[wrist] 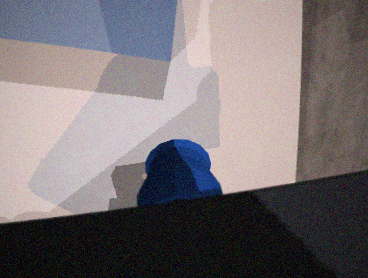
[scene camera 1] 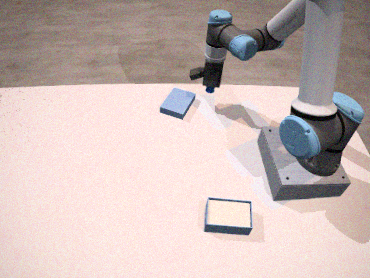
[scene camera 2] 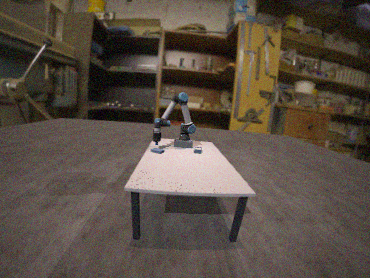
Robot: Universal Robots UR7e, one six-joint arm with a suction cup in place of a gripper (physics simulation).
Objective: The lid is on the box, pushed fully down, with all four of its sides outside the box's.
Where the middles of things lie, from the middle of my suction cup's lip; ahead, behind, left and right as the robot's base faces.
Labels:
The box [scene camera 1: 229, 216] is 80 mm behind my suction cup, 500 mm to the left of it and 40 mm below it.

